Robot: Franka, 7 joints.
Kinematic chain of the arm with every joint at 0, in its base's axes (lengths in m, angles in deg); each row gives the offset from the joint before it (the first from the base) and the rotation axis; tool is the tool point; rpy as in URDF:
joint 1: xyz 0 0 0.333 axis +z
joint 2: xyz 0 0 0 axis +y
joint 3: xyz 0 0 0.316 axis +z
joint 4: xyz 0.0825 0 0 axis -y
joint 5: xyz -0.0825 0 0.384 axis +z
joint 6: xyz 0 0 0 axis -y
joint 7: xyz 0.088 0 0 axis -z
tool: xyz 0 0 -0.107 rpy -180 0 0
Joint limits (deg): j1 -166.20..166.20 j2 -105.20..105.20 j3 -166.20..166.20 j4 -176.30..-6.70 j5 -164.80..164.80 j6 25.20..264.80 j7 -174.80..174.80
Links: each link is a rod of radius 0.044 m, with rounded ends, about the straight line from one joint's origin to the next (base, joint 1, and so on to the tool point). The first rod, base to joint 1, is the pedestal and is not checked.
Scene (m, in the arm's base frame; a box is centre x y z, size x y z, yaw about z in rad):
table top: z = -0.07
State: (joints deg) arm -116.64 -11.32 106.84 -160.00 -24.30 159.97 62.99
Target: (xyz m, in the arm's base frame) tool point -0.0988 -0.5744 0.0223
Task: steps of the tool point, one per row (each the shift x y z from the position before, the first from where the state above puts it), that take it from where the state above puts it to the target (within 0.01 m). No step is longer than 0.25 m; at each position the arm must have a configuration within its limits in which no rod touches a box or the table.
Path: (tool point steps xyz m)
1: 0.0430 -0.1245 0.0821
2: -0.0430 -0.1636 0.0395
3: -0.1214 -0.1482 -0.0316
4: -0.1678 -0.0818 -0.1033
5: -0.1706 0.0131 -0.1499

